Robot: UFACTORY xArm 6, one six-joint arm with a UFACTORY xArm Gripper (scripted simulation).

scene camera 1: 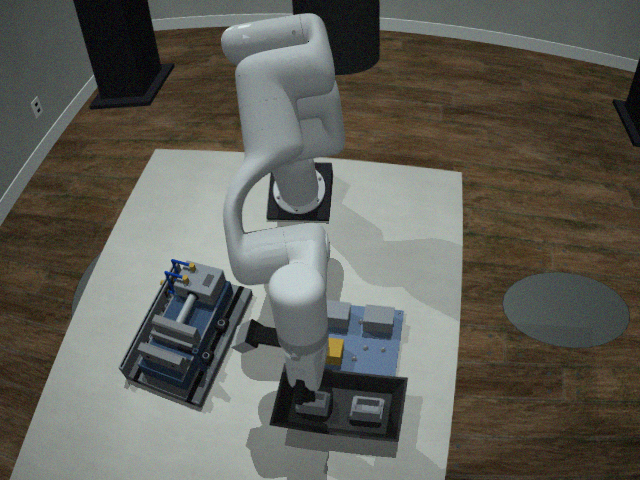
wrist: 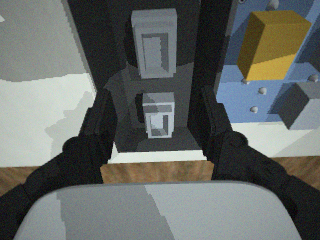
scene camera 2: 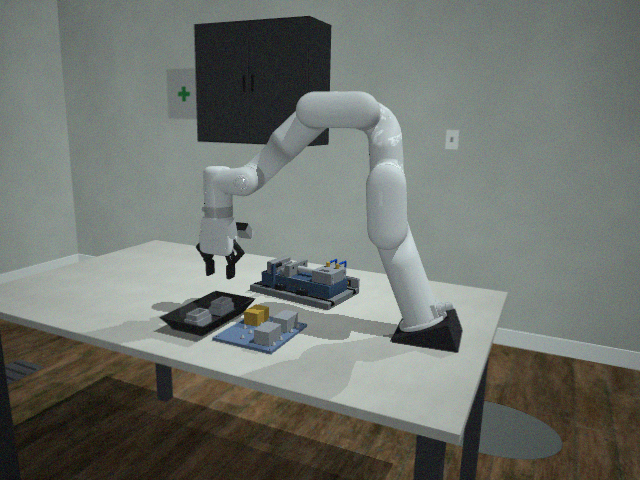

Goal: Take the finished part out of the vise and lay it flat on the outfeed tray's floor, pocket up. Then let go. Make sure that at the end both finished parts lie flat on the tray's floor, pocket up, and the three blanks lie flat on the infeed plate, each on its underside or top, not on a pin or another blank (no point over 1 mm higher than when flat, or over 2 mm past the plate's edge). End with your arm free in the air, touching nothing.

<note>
The pictures show: my gripper and a yellow block.
My gripper shows as well in the wrist view and in scene camera 2.
</note>
